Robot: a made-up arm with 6 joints. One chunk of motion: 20 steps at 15 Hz.
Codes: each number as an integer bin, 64 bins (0 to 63) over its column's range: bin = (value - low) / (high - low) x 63, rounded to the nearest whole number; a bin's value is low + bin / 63 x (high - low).
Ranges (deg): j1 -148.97..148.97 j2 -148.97..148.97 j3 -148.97..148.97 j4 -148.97..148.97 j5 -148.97..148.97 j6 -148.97..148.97
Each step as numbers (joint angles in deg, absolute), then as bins.
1 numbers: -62.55 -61.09 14.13 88.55 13.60 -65.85
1 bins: 18 19 34 50 34 18
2 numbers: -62.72 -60.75 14.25 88.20 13.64 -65.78
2 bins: 18 19 35 50 34 18
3 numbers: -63.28 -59.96 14.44 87.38 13.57 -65.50
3 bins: 18 19 35 50 34 18
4 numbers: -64.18 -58.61 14.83 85.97 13.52 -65.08
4 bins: 18 19 35 50 34 18
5 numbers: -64.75 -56.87 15.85 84.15 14.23 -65.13
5 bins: 18 19 35 49 35 18
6 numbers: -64.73 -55.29 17.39 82.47 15.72 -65.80
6 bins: 18 20 35 49 35 18
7 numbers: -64.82 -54.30 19.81 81.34 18.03 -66.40
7 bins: 18 20 36 49 35 17
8 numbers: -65.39 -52.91 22.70 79.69 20.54 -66.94
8 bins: 18 20 36 48 36 17
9 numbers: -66.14 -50.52 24.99 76.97 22.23 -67.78
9 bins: 18 21 37 48 36 17
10 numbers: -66.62 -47.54 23.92 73.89 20.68 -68.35
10 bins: 17 21 37 47 36 17
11 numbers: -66.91 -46.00 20.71 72.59 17.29 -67.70
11 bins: 17 22 36 47 35 17
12 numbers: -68.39 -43.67 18.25 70.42 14.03 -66.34
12 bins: 17 22 35 46 34 17
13 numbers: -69.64 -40.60 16.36 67.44 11.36 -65.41
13 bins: 17 23 35 46 34 18
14 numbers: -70.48 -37.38 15.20 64.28 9.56 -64.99
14 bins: 17 24 35 45 34 18
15 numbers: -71.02 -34.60 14.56 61.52 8.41 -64.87
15 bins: 16 24 35 45 33 18
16 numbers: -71.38 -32.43 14.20 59.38 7.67 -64.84
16 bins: 16 25 35 44 33 18
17 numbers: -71.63 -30.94 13.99 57.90 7.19 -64.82
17 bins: 16 25 34 44 33 18
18 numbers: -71.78 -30.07 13.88 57.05 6.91 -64.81
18 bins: 16 25 34 44 33 18
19 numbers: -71.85 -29.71 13.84 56.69 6.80 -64.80
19 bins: 16 25 34 43 33 18
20 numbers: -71.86 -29.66 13.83 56.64 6.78 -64.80
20 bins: 16 25 34 43 33 18
